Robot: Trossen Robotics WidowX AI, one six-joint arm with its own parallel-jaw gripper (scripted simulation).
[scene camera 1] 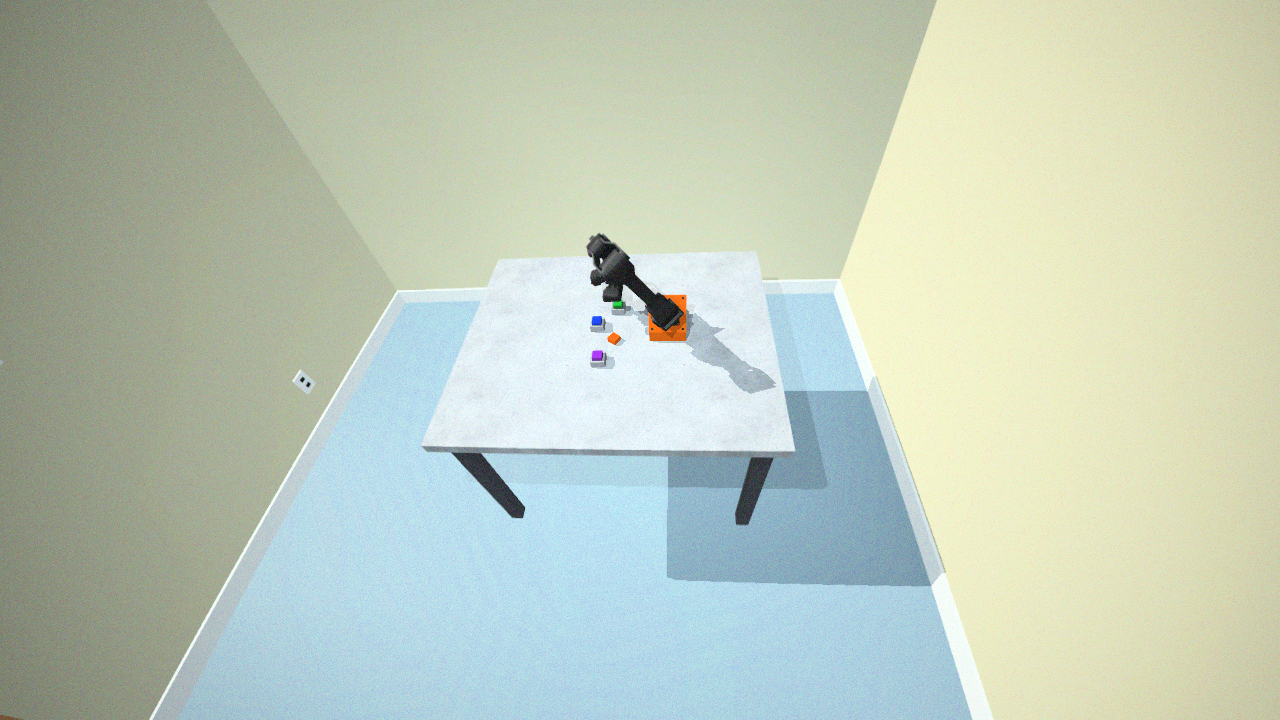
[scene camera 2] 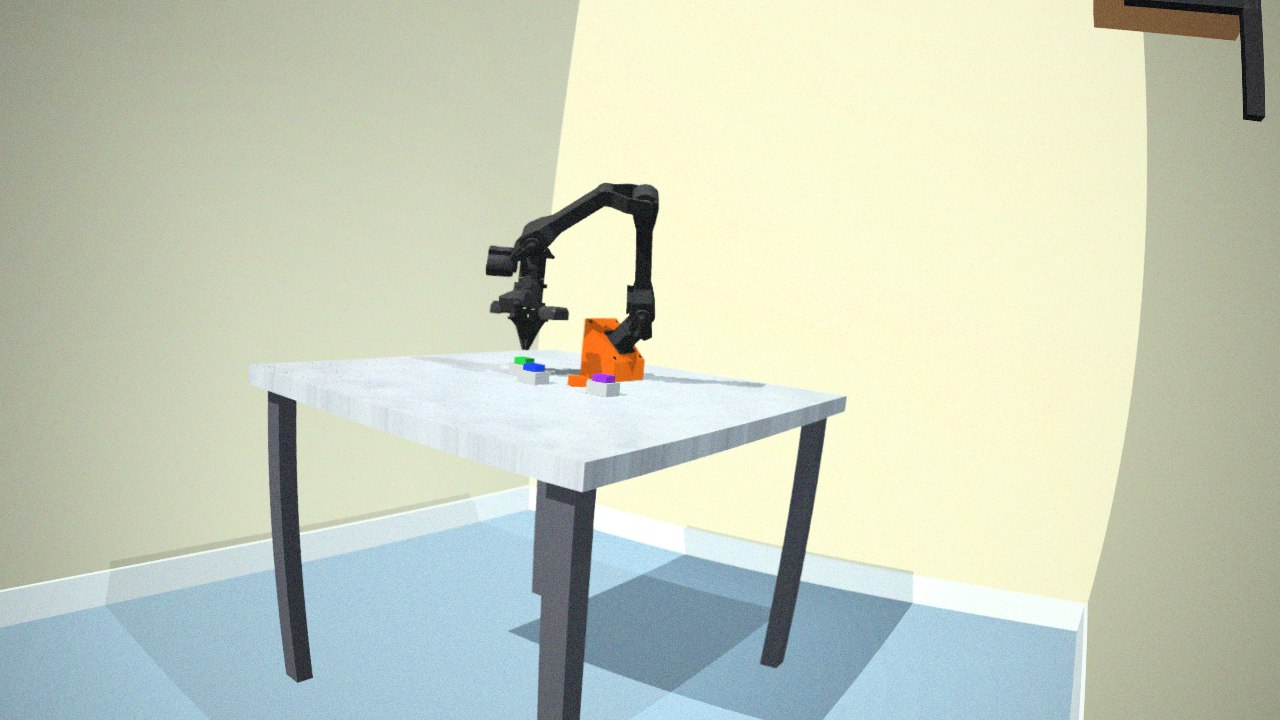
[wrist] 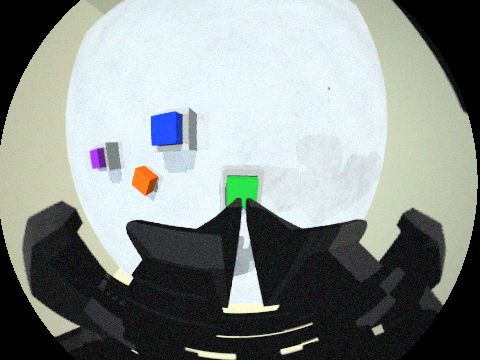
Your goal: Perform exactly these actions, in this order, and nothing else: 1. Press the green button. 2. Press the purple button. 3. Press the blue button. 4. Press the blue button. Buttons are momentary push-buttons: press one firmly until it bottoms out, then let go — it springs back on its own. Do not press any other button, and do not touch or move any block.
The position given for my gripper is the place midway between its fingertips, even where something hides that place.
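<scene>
Scene camera 2: my gripper [scene camera 2: 525, 350], shut and holding nothing. Wrist view: the gripper [wrist: 243, 202] again, together with a green button [wrist: 237, 186] and a blue button [wrist: 166, 129].
</scene>
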